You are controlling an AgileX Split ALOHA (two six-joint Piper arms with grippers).
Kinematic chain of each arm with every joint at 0, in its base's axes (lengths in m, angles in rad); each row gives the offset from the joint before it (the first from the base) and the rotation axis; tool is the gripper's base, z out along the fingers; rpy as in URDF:
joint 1: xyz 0 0 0.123 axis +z
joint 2: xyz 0 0 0 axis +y
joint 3: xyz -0.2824 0 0.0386 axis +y
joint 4: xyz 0.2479 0 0.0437 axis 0.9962 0 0.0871
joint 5: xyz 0 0 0 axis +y
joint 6: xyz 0.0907 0 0.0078 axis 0.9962 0 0.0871
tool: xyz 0 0 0 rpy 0 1.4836 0
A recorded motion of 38 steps. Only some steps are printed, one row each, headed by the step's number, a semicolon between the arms.
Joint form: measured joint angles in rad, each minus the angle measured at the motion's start. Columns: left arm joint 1, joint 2, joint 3, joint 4, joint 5, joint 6; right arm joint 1, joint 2, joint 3, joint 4, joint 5, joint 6.
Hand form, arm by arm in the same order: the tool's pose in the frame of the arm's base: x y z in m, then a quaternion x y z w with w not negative. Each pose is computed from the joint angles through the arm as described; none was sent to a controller.
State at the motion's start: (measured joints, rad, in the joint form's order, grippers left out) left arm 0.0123 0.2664 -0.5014 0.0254 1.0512 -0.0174; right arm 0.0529 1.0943 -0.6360 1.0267 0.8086 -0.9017
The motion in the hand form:
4: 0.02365 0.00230 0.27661 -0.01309 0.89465 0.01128 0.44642; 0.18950 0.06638 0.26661 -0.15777 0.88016 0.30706 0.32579
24: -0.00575 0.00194 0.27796 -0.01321 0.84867 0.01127 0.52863; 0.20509 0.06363 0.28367 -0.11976 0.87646 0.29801 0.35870
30: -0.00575 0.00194 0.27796 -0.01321 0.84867 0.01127 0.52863; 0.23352 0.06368 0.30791 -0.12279 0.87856 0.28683 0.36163
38: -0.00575 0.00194 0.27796 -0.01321 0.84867 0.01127 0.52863; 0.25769 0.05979 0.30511 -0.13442 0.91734 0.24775 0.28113
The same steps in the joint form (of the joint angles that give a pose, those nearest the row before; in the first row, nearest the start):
4: 0.0000 -0.0837 0.0000 0.0000 0.0000 -0.0012; 0.0000 0.0000 0.0000 0.0000 -0.0028 0.0000
24: 0.0000 -0.2741 0.0010 0.0000 0.0008 -0.0003; 0.0000 0.0186 -0.0689 -0.0011 -0.0663 0.0706
30: 0.0000 -0.2741 0.0010 0.0000 0.0008 -0.0003; 0.0000 0.1067 -0.2307 -0.0869 -0.0385 0.1604
38: 0.0000 -0.2741 0.0010 0.0000 0.0008 -0.0003; 0.0000 0.2282 -0.3701 -0.3199 0.0838 0.3348

